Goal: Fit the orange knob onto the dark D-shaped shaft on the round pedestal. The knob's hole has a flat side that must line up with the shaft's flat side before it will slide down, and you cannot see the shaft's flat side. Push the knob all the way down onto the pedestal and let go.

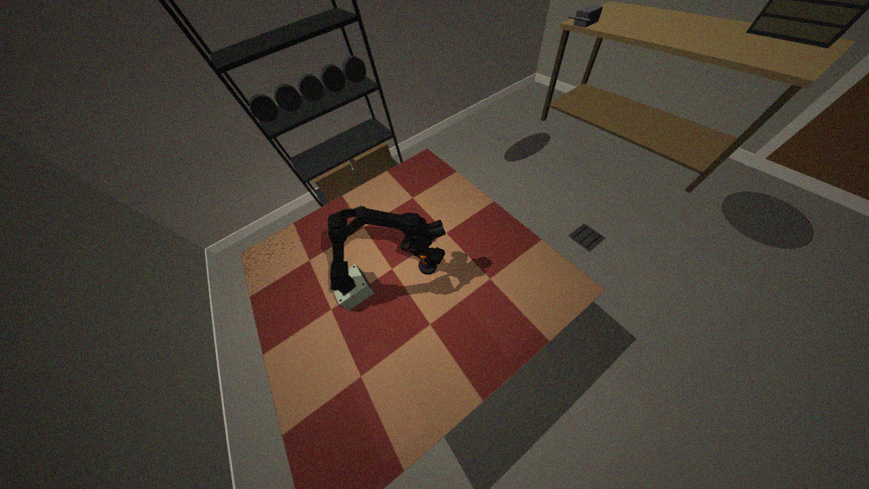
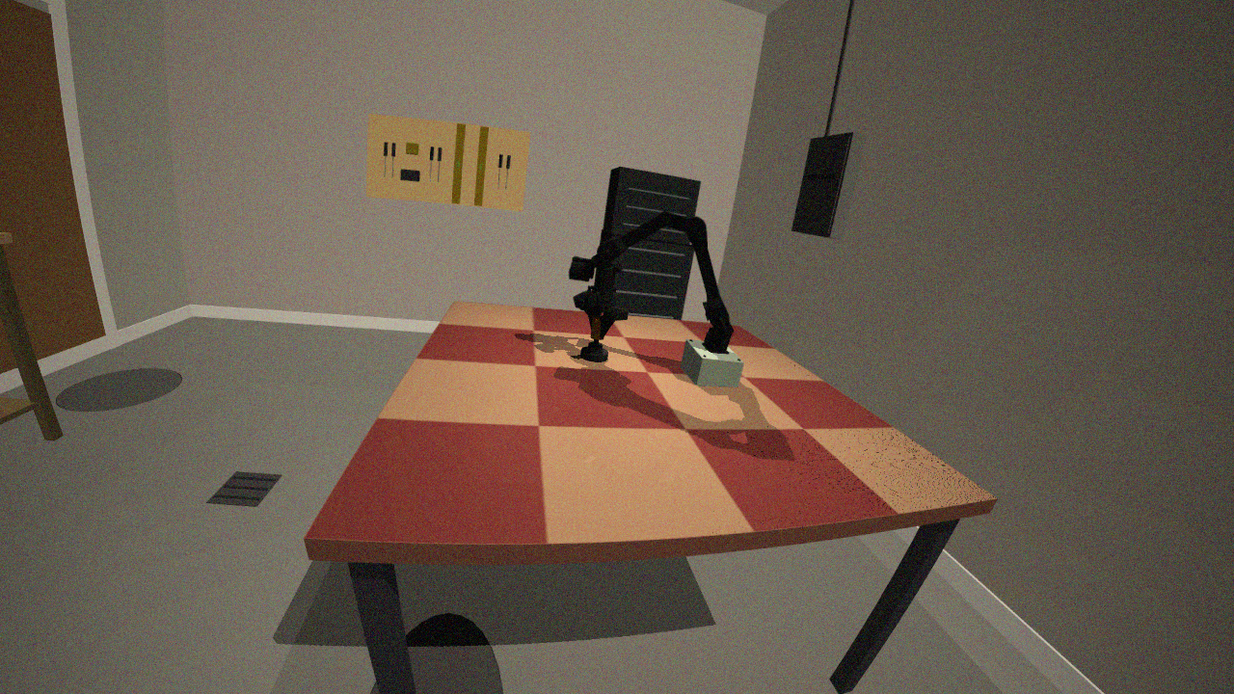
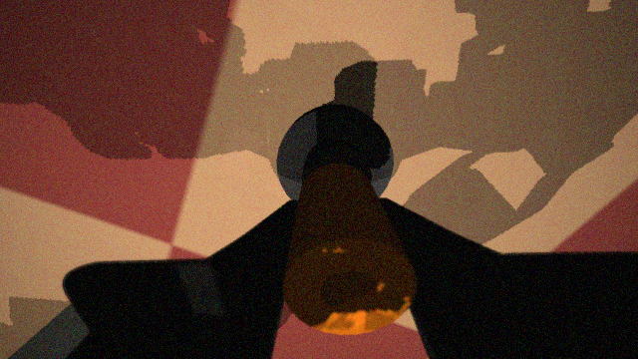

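My gripper tip is 2 cm below the orange knob. From my gripper tip the other things lie so: round dark pedestal 4 cm below.
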